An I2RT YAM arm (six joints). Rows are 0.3 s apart.
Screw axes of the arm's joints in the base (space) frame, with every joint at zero. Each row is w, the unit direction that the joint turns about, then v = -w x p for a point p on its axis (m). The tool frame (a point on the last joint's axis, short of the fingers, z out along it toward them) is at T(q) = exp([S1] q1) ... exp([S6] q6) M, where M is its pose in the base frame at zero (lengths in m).
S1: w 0 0 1 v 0 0 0
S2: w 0 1 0 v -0.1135 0 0.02
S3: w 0 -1 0 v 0.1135 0 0.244
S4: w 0 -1 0 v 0.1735 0 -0.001
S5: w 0 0 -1 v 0 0.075 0
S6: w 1 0 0 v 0 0.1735 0
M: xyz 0.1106 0 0.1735 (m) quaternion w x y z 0.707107 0 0.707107 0
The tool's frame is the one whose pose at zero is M.
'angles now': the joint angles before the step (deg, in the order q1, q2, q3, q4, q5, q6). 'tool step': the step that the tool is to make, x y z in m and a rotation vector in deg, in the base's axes. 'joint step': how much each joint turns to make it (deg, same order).
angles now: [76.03 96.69 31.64 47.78 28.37 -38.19]
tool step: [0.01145 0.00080 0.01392 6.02 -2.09 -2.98]
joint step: [-1.88 -0.21 0.59 5.66 1.18 -0.22]
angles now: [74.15 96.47 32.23 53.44 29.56 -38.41]
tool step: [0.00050 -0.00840 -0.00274 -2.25 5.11 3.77]
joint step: [-1.12 -2.96 -0.99 -7.10 -5.74 3.38]
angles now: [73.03 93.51 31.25 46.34 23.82 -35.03]
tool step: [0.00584 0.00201 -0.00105 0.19 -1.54 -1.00]
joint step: [-0.87 1.44 0.47 2.21 0.50 -1.46]
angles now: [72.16 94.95 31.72 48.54 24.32 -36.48]
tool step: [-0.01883 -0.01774 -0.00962 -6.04 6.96 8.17]
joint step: [1.59 -5.48 -3.62 -10.60 -7.82 2.62]
